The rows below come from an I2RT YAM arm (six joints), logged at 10 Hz.
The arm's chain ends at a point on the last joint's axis. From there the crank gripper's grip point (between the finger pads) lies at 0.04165 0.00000 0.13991 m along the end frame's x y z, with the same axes.
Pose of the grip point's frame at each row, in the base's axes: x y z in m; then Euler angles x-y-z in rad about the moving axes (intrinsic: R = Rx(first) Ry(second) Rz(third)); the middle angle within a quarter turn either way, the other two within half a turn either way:
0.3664 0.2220 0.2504 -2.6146 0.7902 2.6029
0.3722 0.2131 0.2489 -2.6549 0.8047 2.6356
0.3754 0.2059 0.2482 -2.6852 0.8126 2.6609
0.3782 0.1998 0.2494 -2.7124 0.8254 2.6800
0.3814 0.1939 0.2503 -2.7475 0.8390 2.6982
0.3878 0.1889 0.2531 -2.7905 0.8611 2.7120
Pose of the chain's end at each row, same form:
0.2922 0.1782 0.3682 -2.6146 0.7902 2.6029
0.2966 0.1733 0.3673 -2.6549 0.8047 2.6356
0.2992 0.1690 0.3671 -2.6852 0.8126 2.6609
0.3007 0.1658 0.3683 -2.7124 0.8254 2.6800
0.3025 0.1638 0.3693 -2.7475 0.8390 2.6982
0.3063 0.1640 0.3716 -2.7905 0.8611 2.7120

